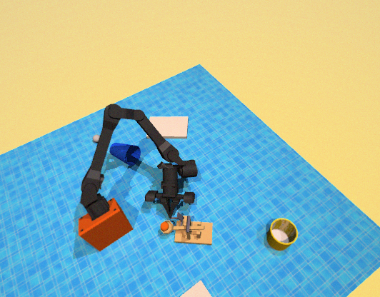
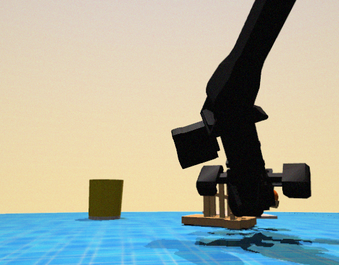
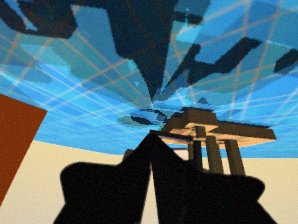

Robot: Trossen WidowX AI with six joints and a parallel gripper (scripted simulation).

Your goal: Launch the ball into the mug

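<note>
Right now my gripper tip is 40 mm past the orange ball, 30 mm to the left of it and 30 mm below it. Also, from my gripper tip: yellow mug (290 mm ahead, 290 mm to the right); white tile (230 mm ahead, 420 mm to the left, 20 mm below); wooden catapult (20 mm ahead, 50 mm to the right, 20 mm above).
</note>
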